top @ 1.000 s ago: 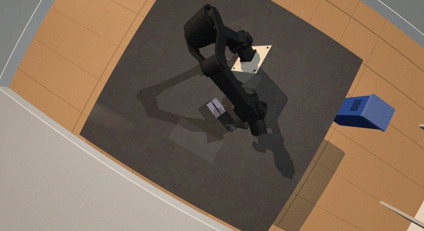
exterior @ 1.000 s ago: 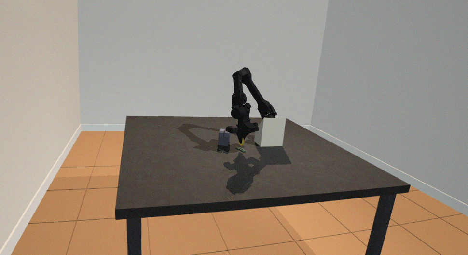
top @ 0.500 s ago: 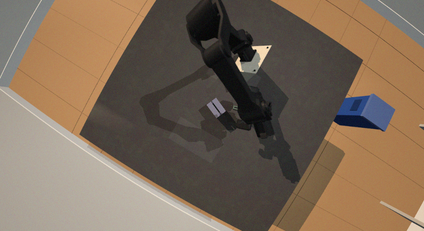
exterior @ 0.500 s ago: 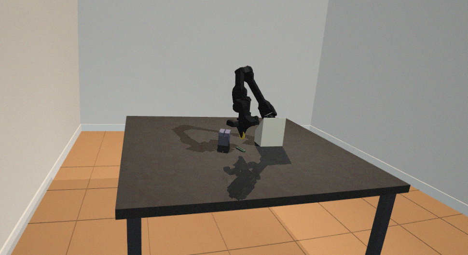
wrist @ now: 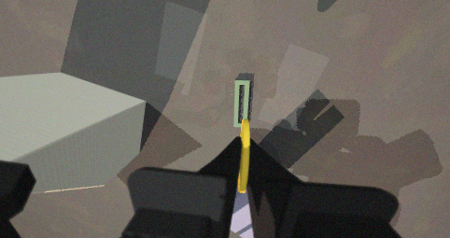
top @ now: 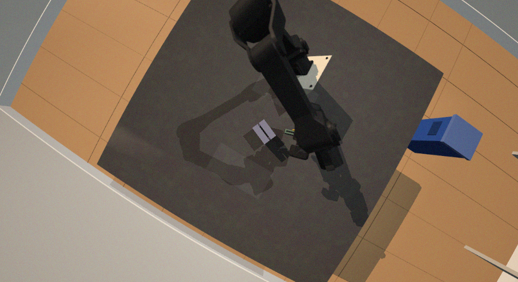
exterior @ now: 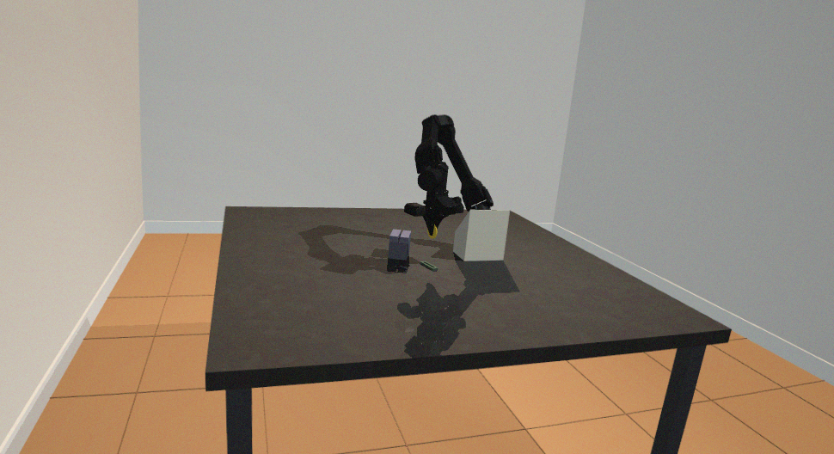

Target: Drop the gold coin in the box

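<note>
My gripper tip is now 1 cm below the gold coin.
</note>
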